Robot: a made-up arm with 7 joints.
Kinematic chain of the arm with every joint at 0, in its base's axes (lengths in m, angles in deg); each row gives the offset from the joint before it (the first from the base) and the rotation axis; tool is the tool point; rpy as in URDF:
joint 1: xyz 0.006 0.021 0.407 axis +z
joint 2: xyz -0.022 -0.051 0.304 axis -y
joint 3: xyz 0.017 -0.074 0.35 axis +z
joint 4: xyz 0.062 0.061 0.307 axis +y
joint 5: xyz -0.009 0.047 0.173 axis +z
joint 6: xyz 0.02 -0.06 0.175 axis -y
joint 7: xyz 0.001 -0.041 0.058 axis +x
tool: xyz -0.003 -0.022 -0.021 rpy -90 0 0
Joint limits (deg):
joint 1: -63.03..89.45
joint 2: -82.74..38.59
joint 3: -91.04..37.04
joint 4: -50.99..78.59
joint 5: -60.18..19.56
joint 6: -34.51..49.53
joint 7: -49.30..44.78
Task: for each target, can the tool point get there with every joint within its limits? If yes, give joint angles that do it. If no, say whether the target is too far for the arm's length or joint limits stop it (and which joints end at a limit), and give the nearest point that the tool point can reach.
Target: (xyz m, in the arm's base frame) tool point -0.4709 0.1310 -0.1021
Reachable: no: joint limits stop it (at a limit: joint 1, joint 2, joint 4, joint 5, joint 6, joint 7) | nearest point -0.1443 0.6979 0.4031 | short by 0.827 m
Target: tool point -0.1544 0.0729 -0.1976
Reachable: no: joint limits stop it (at a limit: joint 1, joint 2, joint 4, joint 5, joint 6, joint 7) | nearest point -0.0057 0.7055 0.3323 | short by 0.839 m
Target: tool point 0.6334 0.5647 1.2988
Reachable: yes | joints 56.41 -39.61 -19.49 30.31 8.78 31.93 7.37
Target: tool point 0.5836 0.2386 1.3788
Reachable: yes | joints 18.04 -19.71 23.72 62.92 -13.53 -0.73 27.02
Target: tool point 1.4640 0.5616 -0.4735
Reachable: no: too far | nearest point 0.8599 0.3376 0.3766 | short by 1.067 m
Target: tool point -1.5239 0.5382 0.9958
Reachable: no: too far | nearest point -0.7551 0.2783 1.1785 | short by 0.832 m
